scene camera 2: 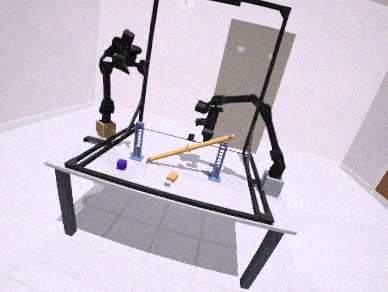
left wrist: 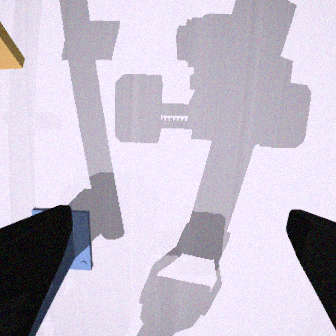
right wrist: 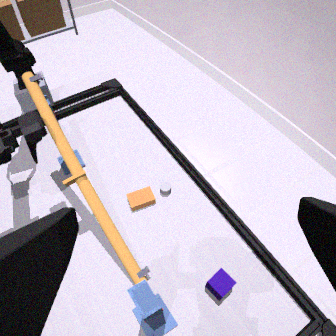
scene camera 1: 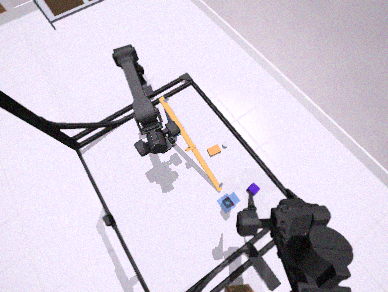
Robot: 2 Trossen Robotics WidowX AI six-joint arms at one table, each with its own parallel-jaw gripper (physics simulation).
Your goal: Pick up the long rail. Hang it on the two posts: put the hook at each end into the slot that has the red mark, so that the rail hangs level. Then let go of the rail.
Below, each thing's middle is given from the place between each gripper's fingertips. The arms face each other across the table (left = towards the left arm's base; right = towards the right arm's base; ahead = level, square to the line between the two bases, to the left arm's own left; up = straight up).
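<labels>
The long orange rail [right wrist: 78, 174] is 50 mm to the right of my left hand, 120 mm ahead of it and 10 mm below it.
Measured from my right hand, that rail is 30 cm to the left, 8 cm behind and 32 cm below.
</labels>
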